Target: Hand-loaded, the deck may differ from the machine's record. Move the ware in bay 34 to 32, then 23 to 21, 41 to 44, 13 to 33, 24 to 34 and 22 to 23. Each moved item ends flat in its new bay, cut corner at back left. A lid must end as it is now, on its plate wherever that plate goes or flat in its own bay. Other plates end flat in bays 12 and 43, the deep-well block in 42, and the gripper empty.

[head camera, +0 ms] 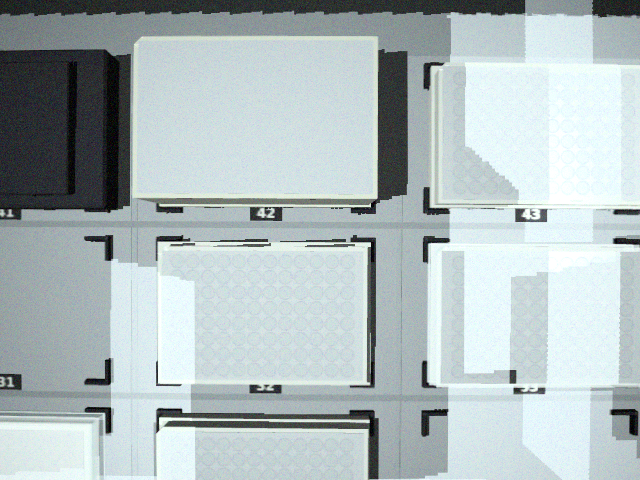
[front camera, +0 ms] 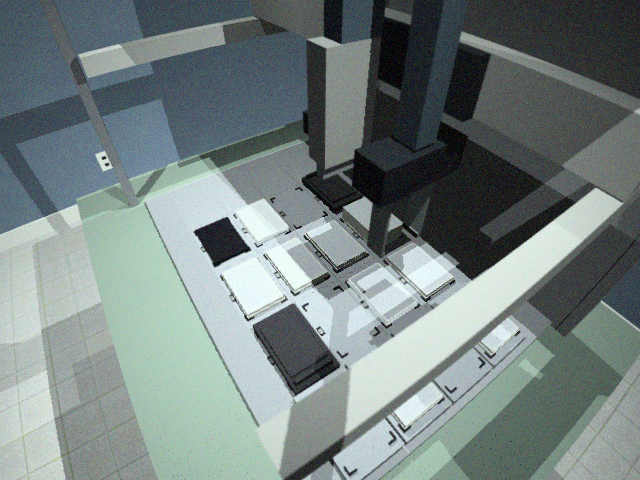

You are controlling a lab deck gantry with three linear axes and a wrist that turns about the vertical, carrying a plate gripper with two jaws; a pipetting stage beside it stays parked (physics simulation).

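My gripper is open and empty, its jaws hanging above the deck near bays 42 and 43. The deep-well block stands in bay 42. Pale plates lie flat in bay 43, bay 32, bay 33, bay 22 and bay 12. A pale rimmed item is in bay 21. Beyond the front rail, pale ware shows in bay 44 and bay 24.
Black bases without ware stand in bay 41 and bay 13. A flat black item is in bay 11. The pale front rail crosses the front view and hides part of the deck. The parked pipetting stage stands behind the gripper.
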